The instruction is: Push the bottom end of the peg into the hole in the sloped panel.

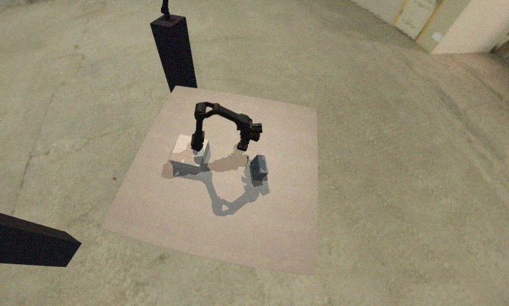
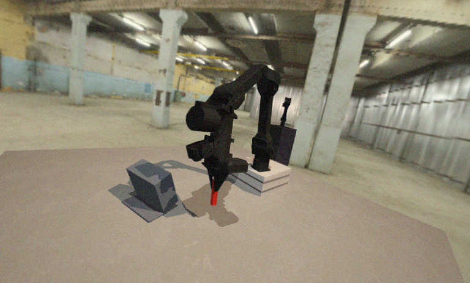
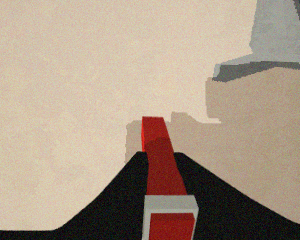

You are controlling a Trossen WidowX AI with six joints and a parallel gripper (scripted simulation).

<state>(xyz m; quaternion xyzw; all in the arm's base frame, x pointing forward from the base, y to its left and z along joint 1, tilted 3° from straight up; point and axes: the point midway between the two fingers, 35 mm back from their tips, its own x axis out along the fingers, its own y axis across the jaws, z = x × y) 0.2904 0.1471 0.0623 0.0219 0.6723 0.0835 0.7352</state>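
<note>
The grey sloped panel lies 14 cm ahead of my gripper tip, 13 cm to the right of it and 4 cm below it. Round my gripper tip: red square peg: 2 cm above.
</note>
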